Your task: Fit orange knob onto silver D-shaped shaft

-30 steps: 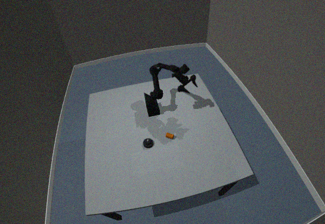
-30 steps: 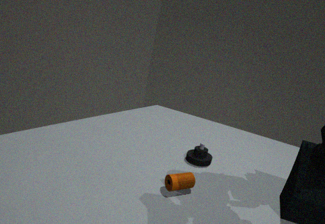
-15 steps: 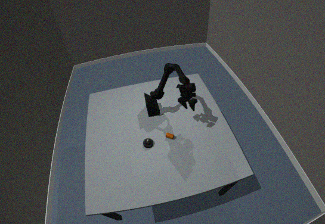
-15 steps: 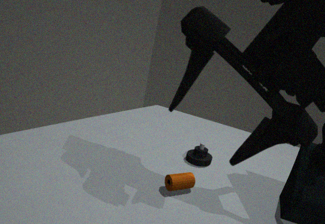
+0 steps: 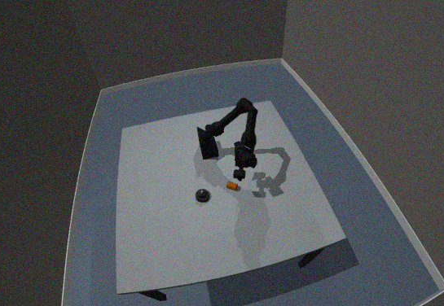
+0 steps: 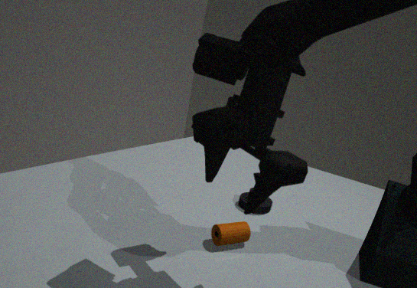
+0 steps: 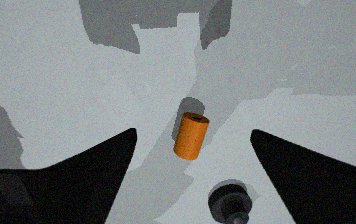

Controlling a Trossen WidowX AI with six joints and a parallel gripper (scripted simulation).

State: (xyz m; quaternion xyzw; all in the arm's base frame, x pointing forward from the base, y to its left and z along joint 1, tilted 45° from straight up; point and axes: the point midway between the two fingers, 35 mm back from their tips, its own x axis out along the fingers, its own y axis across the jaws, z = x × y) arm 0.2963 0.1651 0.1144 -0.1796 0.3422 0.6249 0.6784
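Right now my gripper tip is 70 mm to the left of the orange knob and 90 mm above it. Round my gripper tip: round dark pedestal (50 mm ahead, 240 mm to the right, 80 mm below).
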